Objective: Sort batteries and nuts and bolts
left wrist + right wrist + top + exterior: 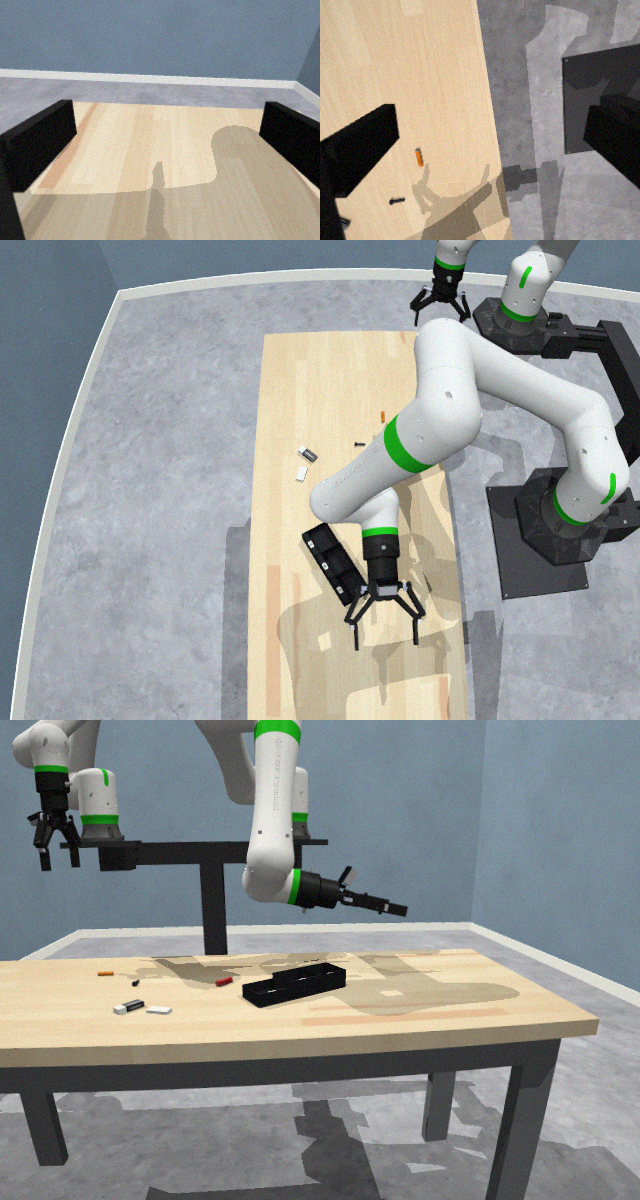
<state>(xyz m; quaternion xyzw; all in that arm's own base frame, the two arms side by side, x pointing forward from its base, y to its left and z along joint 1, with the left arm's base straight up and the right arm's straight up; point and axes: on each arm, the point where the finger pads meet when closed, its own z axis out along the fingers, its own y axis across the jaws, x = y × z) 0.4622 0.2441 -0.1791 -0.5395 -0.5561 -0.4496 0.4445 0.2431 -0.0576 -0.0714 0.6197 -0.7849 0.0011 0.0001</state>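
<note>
The black three-part bin block is 130 mm ahead of my left hand, 270 mm to the right of it and 170 mm below it. Round my left hand: dark bolt 70 mm ahead, 690 mm to the right, 180 mm below; then flat white block 250 mm ahead, 570 mm to the right, 190 mm below; then red battery 70 mm ahead, 460 mm to the right, 180 mm below.
</note>
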